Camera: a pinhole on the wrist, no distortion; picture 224 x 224 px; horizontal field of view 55.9 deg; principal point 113.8 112.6 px. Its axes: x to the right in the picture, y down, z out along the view. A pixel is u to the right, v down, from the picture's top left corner.
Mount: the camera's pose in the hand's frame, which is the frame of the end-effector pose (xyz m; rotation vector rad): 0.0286 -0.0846 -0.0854 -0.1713 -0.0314 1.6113
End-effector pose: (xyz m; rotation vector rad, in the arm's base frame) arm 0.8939 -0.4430 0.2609 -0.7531 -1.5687 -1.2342
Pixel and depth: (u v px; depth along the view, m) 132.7 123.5 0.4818
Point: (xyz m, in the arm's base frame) 0.7945 -0.0734 0.1963
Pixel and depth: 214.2 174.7 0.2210
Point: 0.9134 -0.3167 0.2071
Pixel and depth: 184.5 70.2 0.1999
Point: 0.8469 -0.3407 0.2964
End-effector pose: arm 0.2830 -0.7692 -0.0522 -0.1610 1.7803 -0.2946
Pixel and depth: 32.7 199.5 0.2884
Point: 0.4914 -0.9270 0.0722
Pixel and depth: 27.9 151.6 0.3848
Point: 0.5838 -0.9820 0.0264
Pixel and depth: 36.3 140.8 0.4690
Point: 0.6672 -0.9986 0.0128
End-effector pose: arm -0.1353 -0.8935 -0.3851 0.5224 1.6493 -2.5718
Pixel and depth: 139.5 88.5 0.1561
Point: -0.1880 -0.9292 -0.3215
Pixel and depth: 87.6 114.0 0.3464
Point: -0.2073 -1.0852 -0.1960
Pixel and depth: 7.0 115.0 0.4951
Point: -0.2775 -1.1505 0.0406
